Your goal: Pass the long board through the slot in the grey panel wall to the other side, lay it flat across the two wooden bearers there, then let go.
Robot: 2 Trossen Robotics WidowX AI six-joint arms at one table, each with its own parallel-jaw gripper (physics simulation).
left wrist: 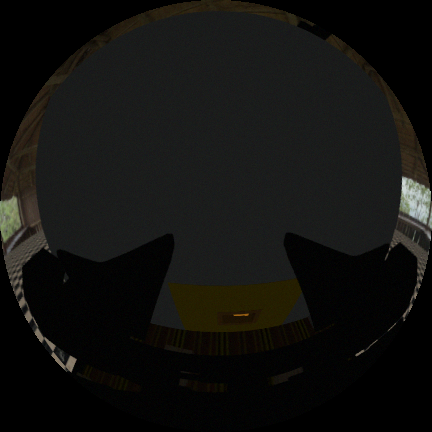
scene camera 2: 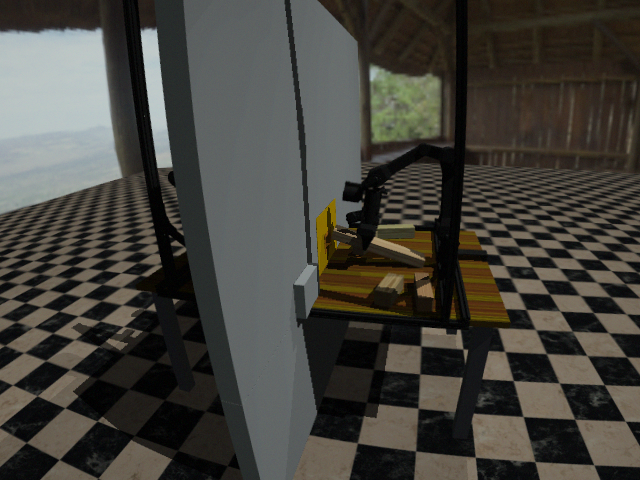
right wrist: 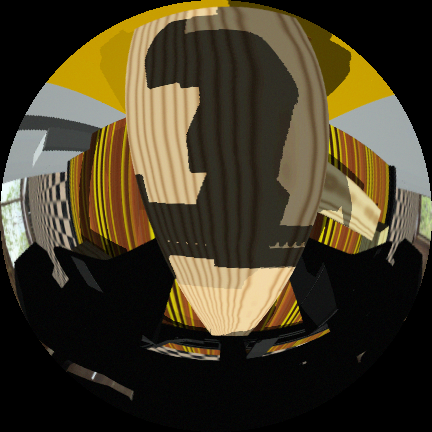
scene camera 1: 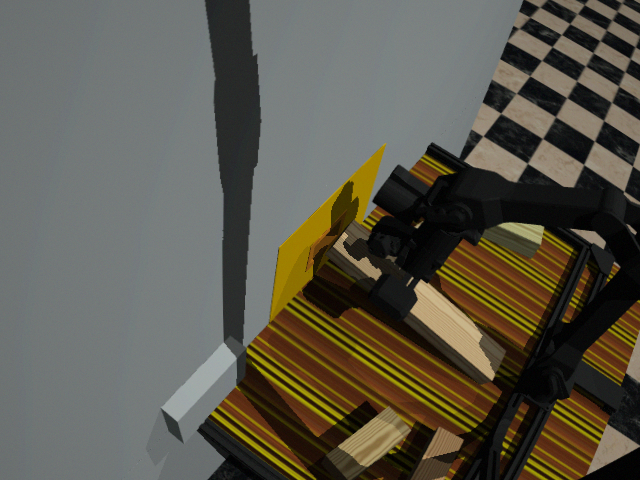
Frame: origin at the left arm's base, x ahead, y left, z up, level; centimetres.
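Seen in the pictures: left gripper, fingertip midpoint: [left wrist: 230,239]; right gripper, fingertip midpoint: [scene camera 2: 365,247] [right wrist: 230,232]; right arm's base, link origin: [right wrist: 232,344] [scene camera 1: 539,388].
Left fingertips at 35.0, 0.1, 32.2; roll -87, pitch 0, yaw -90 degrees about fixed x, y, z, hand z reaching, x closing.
A point is followed by its place in that frame, as x, y, z.
The long board [scene camera 1: 449,322] {71.9, -2.4, 4.9} [scene camera 2: 398,250] {73.7, -4.2, 4.3} [right wrist: 167,125] slants over the striped table, its wall end raised and its other end low. The raised end is close to the orange-rimmed slot [scene camera 1: 310,258] {48.4, -7.9, 6.4} [left wrist: 223,319] {44.1, -0.3, 4.4} in the yellow plate [scene camera 1: 289,268] {48.4, -13.9, 10.3} [scene camera 2: 322,222] {48.3, -10.0, 15.3} [left wrist: 200,300] {43.2, 4.4, 14.1} on the grey panel wall [scene camera 1: 129,155] {48.2, -38.6, 51.6} [scene camera 2: 248,206] {48.2, -61.6, 35.0} [left wrist: 215,125] {43.2, 1.3, 42.9}. Whether it enters the slot is hidden. My right gripper [scene camera 1: 413,288] [scene camera 2: 368,240] {61.9, -3.2, 4.4} [right wrist: 230,232] {61.9, -3.2, 4.4} is shut on the board around its middle. My left gripper [left wrist: 230,239] {35.0, 0.1, 32.2} is open and empty, facing the wall. The bearers cannot be made out surely in the dark left wrist view.
Two wooden blocks, one pale [scene camera 1: 374,439] {72.7, -25.0, 2.8} [scene camera 2: 388,290] {72.6, -30.8, 2.8} and one reddish [scene camera 1: 439,452] {81.8, -20.9, 2.5} [scene camera 2: 423,291] {82.5, -29.5, 2.5}, lie on the near side of the table. A pale green block [scene camera 1: 516,238] {74.3, 25.0, 1.7} [scene camera 2: 395,231] {70.9, 24.3, 1.3} lies behind the right arm. A grey block [scene camera 1: 201,384] {50.1, -35.3, 8.1} [scene camera 2: 306,291] {51.1, -39.5, 5.2} juts from the wall.
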